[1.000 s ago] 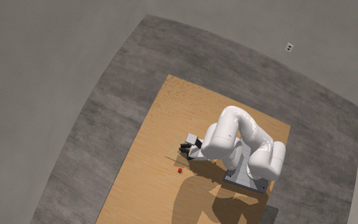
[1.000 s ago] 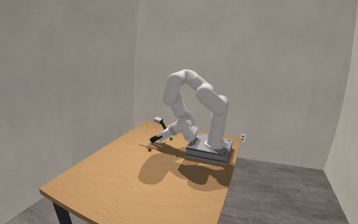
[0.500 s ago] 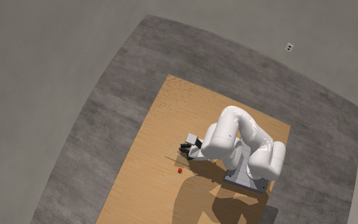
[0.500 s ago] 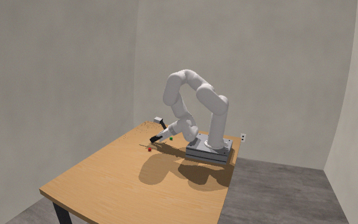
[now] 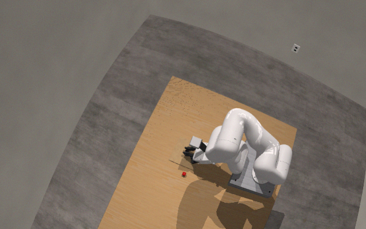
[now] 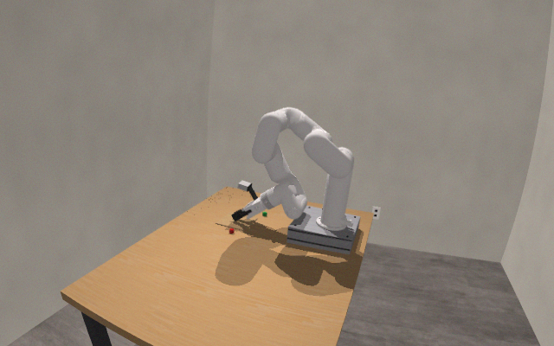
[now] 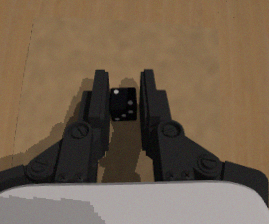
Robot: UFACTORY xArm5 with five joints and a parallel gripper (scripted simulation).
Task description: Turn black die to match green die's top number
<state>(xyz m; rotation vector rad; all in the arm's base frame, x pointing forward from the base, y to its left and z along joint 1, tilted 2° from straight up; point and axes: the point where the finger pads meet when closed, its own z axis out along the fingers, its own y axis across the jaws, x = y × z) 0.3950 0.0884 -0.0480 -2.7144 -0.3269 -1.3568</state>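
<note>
The tan mat lies 3 cm below my hand. From my hand the other things lie so: red die: 5 cm behind, 11 cm to the left, 2 cm below; black die: 1 cm ahead, 1 cm below; green die: 6 cm behind, 13 cm to the right, 2 cm below.
</note>
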